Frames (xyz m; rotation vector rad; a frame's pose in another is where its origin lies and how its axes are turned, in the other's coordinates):
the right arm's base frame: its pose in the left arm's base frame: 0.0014 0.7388 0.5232 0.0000 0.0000 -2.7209
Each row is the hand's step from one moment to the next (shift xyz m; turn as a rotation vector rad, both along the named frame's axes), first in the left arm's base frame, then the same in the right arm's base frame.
Working: the left arm's base frame: its pose in the right arm's base frame: 0.3030 0.6738 -0.5232 0.0000 0.0000 2.7209

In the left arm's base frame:
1: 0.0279 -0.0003 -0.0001 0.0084 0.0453 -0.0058
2: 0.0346 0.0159 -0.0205 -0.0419 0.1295 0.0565
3: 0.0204 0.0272 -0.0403 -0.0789 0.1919 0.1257
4: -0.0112 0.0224 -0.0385 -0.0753 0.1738 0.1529
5: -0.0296 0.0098 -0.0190 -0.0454 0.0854 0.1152
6: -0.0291 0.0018 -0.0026 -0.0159 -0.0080 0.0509
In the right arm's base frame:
1: -0.0253 0.0117 -0.0001 -0.0262 -0.0379 -0.0058
2: -0.0381 -0.0004 -0.0205 -0.0146 -0.1353 0.0565
3: -0.0297 -0.0165 -0.0403 -0.0064 -0.2074 0.1257
4: 0.0011 -0.0250 -0.0385 -0.0022 -0.1894 0.1529
5: 0.0230 -0.0210 -0.0190 0.0066 -0.0965 0.1152
6: 0.0258 -0.0135 -0.0026 0.0178 0.0008 0.0509

